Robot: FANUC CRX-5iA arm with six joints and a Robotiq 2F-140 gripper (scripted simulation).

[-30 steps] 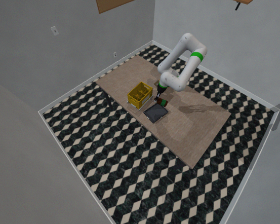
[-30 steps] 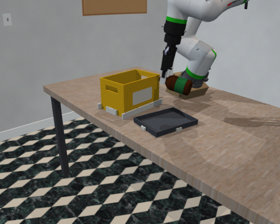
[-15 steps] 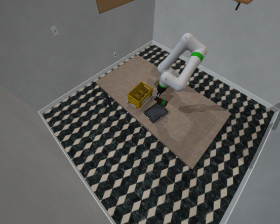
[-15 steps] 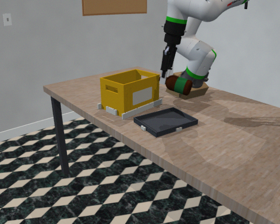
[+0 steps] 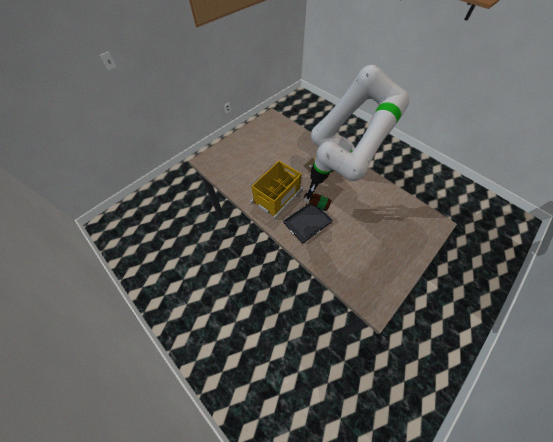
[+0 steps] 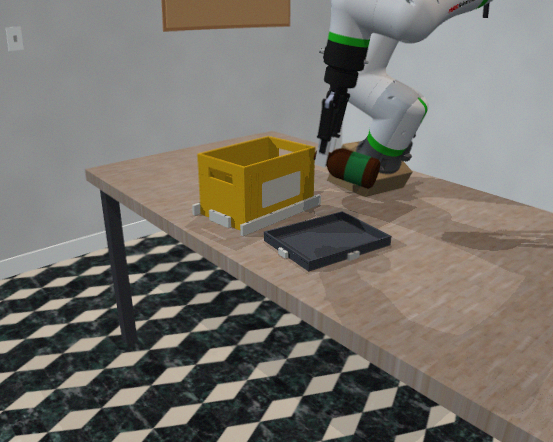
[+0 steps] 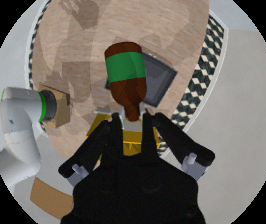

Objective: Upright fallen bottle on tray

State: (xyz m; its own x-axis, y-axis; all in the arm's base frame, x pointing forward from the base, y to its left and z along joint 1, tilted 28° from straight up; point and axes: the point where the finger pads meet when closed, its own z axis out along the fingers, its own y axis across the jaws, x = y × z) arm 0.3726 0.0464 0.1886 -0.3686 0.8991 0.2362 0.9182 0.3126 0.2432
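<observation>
The bottle is 50 mm to the left of my hand, 30 mm below it and 20 mm behind it. Also, from my hand: yellow crate 240 mm to the right, 140 mm below, 20 mm ahead; dark grey tray 210 mm below, 50 mm to the left, 30 mm ahead.
</observation>
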